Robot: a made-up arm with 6 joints. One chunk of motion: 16 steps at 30 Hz.
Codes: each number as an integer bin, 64 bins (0 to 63) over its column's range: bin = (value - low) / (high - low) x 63, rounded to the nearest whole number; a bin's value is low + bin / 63 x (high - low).
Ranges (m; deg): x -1.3..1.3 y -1.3..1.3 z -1.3..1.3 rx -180..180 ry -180..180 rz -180..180
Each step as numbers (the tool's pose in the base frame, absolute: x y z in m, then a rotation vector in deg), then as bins.
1 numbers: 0.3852 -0.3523 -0.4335 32.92 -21.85 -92.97
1 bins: 41 23 21 37 28 15
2 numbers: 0.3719 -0.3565 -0.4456 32.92 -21.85 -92.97
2 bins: 41 23 21 37 28 15
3 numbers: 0.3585 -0.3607 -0.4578 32.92 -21.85 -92.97
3 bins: 40 23 20 37 28 15
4 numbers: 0.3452 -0.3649 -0.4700 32.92 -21.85 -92.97
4 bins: 40 23 20 37 28 15
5 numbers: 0.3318 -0.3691 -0.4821 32.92 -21.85 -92.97
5 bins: 40 23 20 37 28 15
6 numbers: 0.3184 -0.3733 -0.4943 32.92 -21.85 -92.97
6 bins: 39 22 20 37 28 15
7 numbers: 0.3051 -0.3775 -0.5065 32.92 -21.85 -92.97
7 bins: 39 22 19 37 28 15
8 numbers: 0.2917 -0.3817 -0.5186 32.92 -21.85 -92.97
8 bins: 39 22 19 37 28 15
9 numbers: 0.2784 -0.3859 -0.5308 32.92 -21.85 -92.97
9 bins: 38 22 19 37 28 15
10 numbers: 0.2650 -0.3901 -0.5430 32.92 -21.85 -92.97
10 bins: 38 22 18 37 28 15
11 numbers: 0.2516 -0.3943 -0.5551 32.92 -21.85 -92.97
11 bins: 38 22 18 37 28 15
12 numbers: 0.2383 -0.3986 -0.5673 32.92 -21.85 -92.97
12 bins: 37 22 18 37 28 15
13 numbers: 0.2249 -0.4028 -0.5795 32.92 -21.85 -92.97
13 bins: 37 22 17 37 28 15
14 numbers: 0.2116 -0.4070 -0.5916 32.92 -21.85 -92.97
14 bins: 37 22 17 37 28 15
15 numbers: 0.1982 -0.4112 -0.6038 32.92 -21.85 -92.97
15 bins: 36 22 17 37 28 15
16 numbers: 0.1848 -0.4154 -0.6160 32.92 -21.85 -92.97
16 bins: 36 21 17 37 28 15
